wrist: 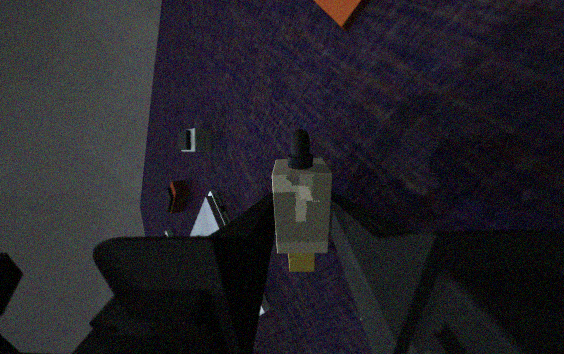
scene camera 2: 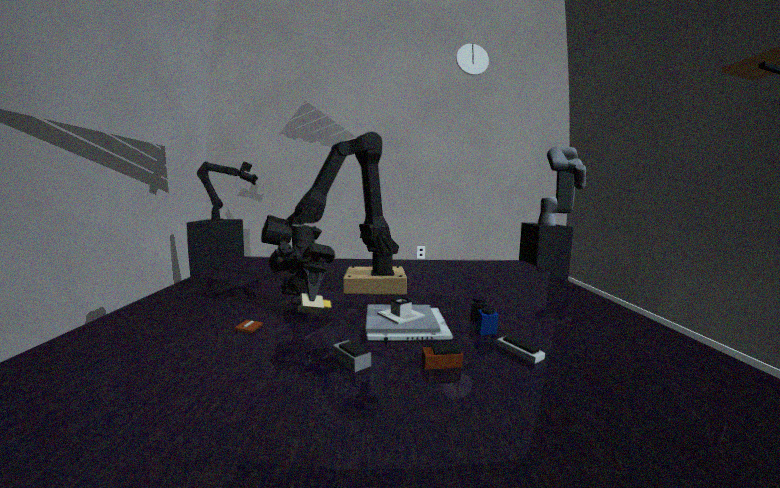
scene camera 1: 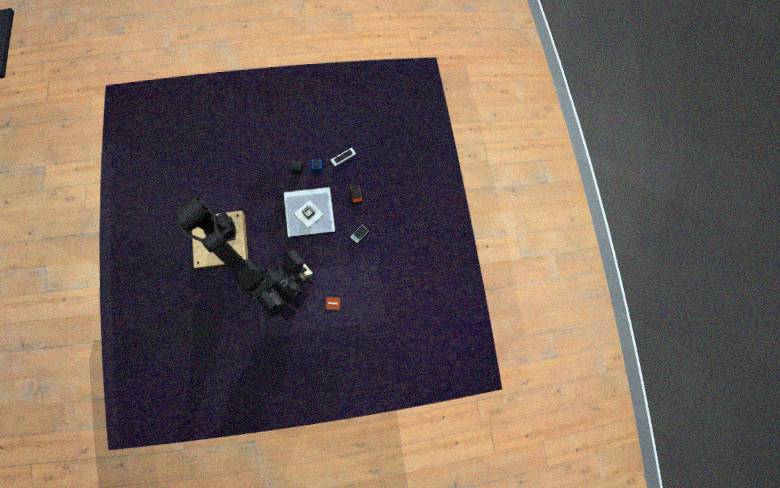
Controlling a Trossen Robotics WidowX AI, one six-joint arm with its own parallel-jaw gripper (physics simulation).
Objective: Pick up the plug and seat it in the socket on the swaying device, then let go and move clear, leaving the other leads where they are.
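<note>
There is a brown block resting on the table, and I see a grey device too. A cream plug is held in my gripper, clear of everything else. The wrist view shows my gripper, and so does scene camera 1.
</note>
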